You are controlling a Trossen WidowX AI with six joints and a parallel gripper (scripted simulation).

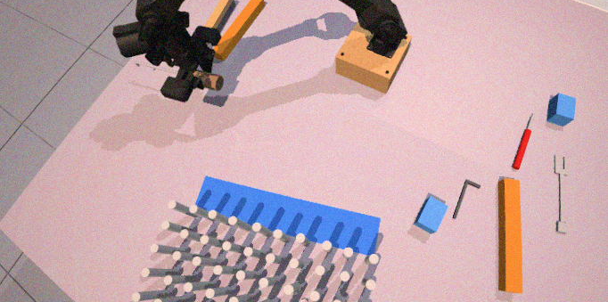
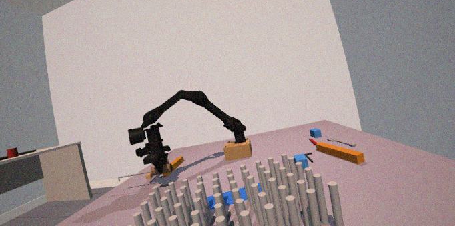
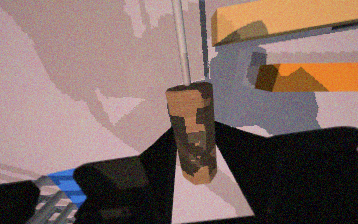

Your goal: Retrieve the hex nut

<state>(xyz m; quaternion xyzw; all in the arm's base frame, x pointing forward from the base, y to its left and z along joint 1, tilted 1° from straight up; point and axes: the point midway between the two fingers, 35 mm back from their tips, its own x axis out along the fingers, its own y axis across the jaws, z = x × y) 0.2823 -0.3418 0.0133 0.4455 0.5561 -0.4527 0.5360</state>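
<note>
My gripper tip is 2 cm short of the tool with brown wooden handle, 10 cm to the left of it and 1 cm below it. Also, from my gripper tip: blue taped strip (17 cm ahead, 32 cm to the left, 6 cm below); red screwdriver (25 cm behind, 72 cm to the left, 5 cm below); black hex key (6 cm behind, 65 cm to the left, 5 cm below).
</note>
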